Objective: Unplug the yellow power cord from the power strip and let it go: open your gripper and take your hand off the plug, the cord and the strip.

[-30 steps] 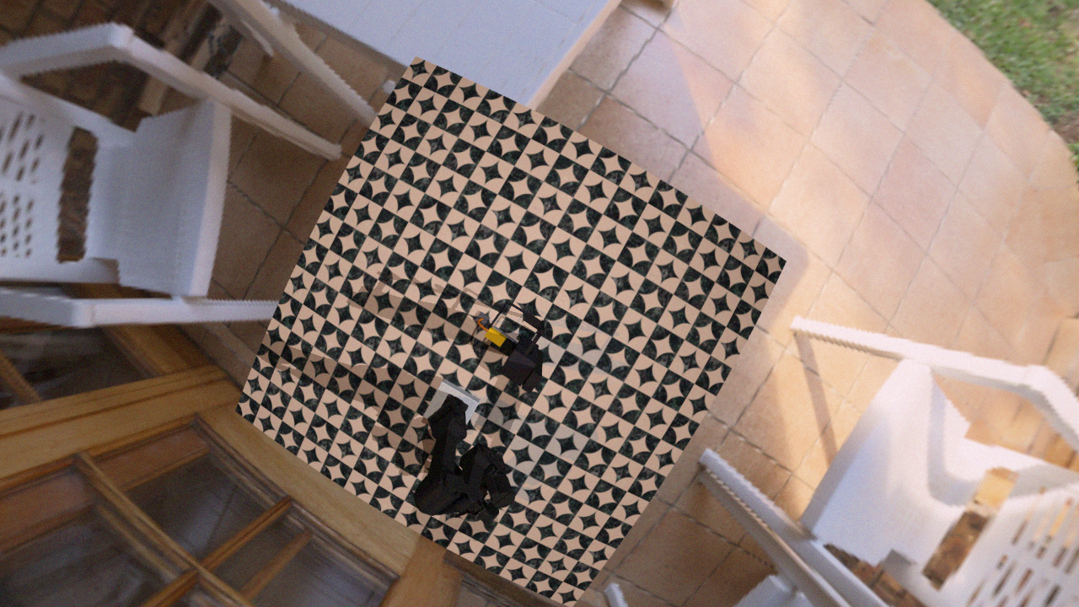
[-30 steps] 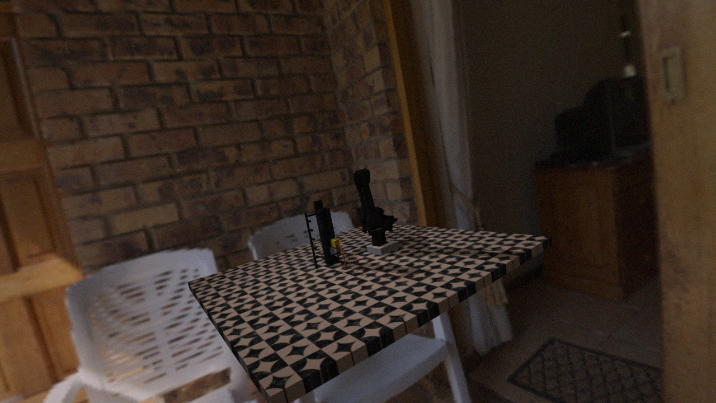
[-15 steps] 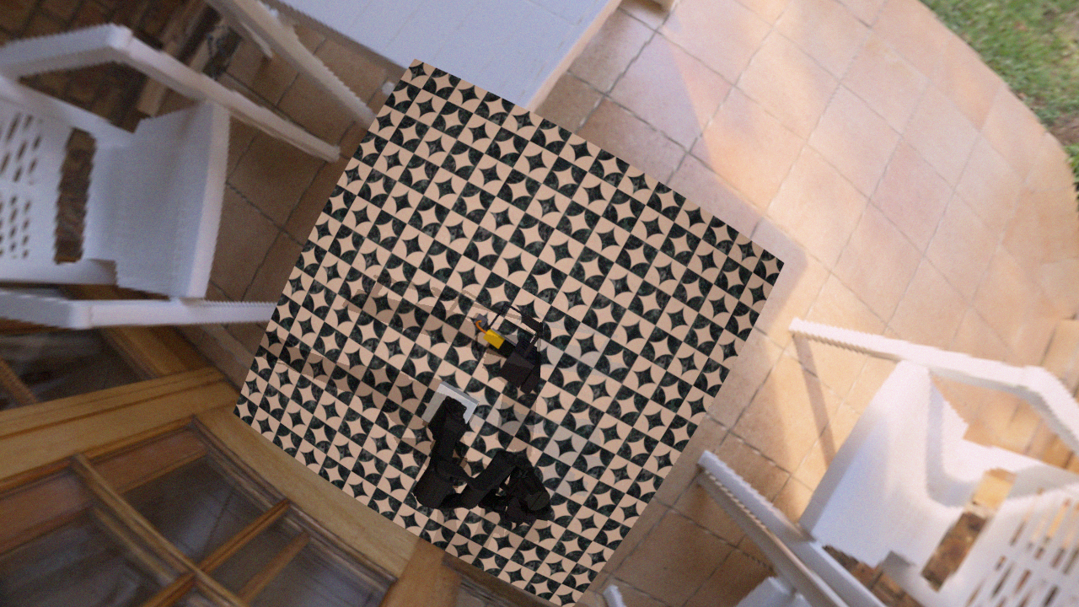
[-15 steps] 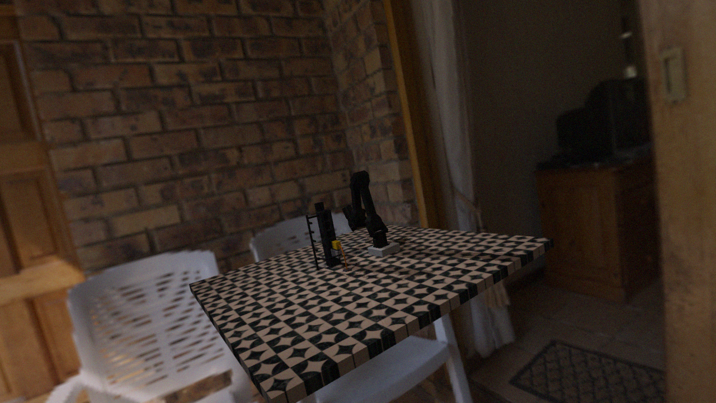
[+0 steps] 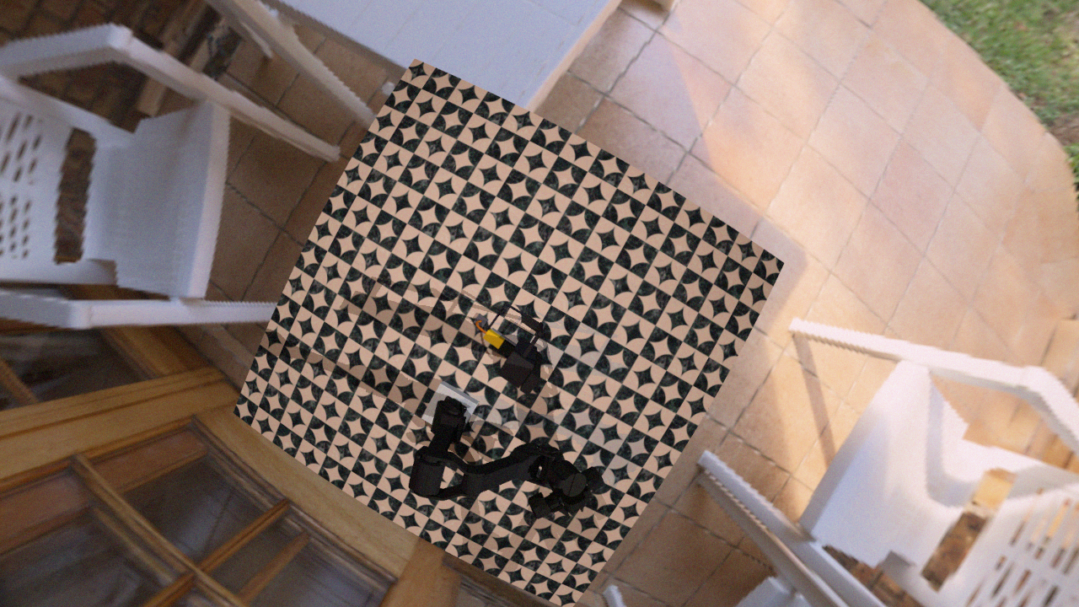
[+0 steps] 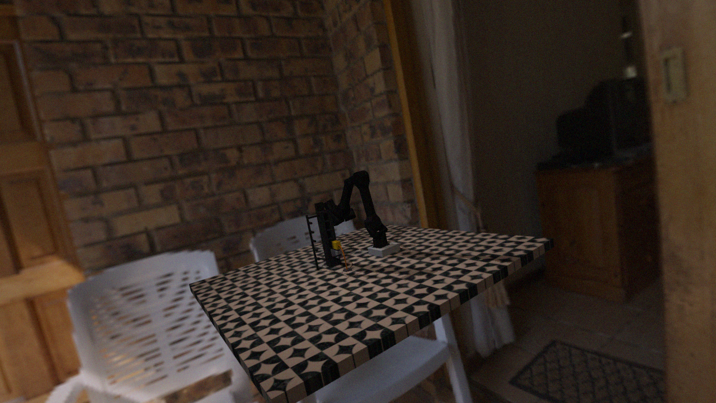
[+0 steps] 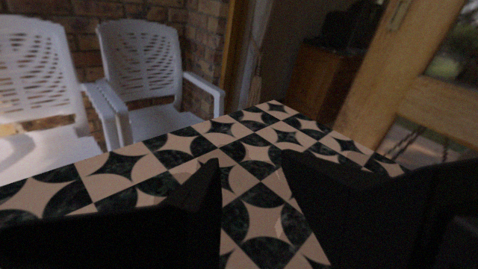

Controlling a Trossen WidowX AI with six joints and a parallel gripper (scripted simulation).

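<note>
Right now my gripper tip is 39 cm to the right of the yellow plug, 29 cm short of it and 3 cm above it.
</note>
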